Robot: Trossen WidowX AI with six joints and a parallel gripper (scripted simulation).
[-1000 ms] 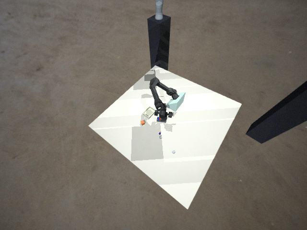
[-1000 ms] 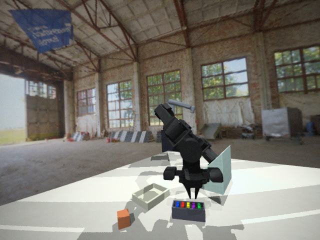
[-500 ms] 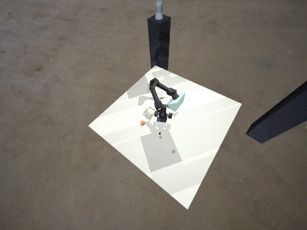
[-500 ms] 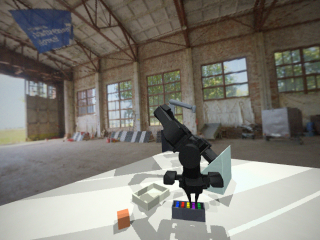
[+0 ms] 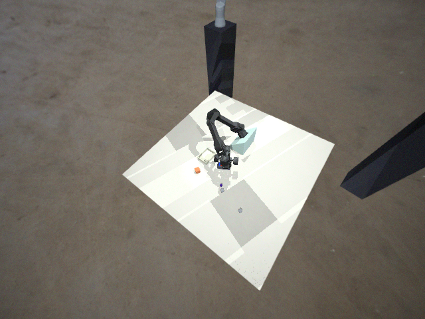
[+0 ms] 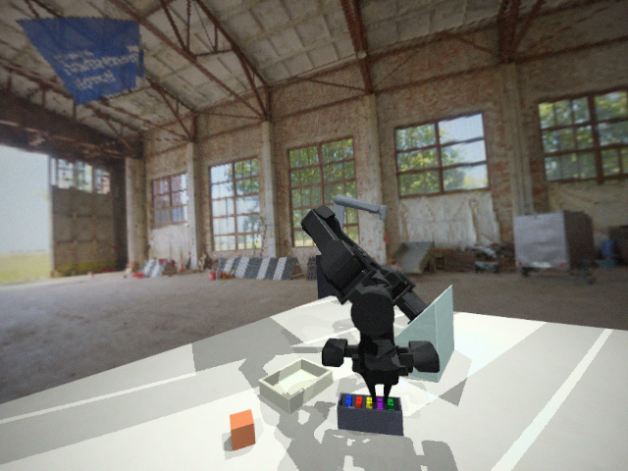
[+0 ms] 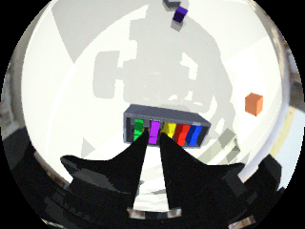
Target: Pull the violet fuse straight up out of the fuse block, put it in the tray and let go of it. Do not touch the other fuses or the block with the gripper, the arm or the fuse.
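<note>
Right now my gripper tip is 20 mm above the violet fuse. Also, from my gripper tip: pale tray 30 mm ahead, 200 mm to the right, 40 mm below.
</note>
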